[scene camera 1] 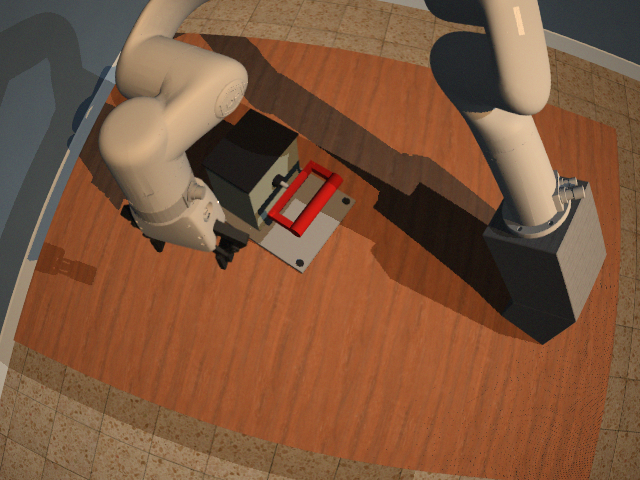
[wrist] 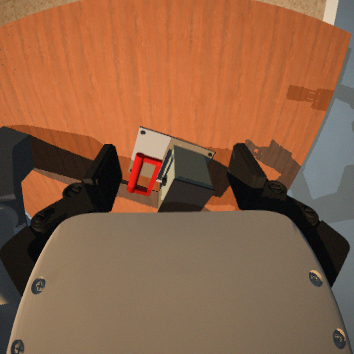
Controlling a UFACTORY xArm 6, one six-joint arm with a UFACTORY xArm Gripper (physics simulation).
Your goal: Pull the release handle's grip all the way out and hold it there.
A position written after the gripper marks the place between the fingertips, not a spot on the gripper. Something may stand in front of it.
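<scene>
The gripper (scene camera 1: 193, 249) appears in the wrist view (wrist: 174, 158) as well, and the scene also has a light grey base plate (scene camera 1: 297, 252), visible too in the wrist view (wrist: 150, 142).
</scene>
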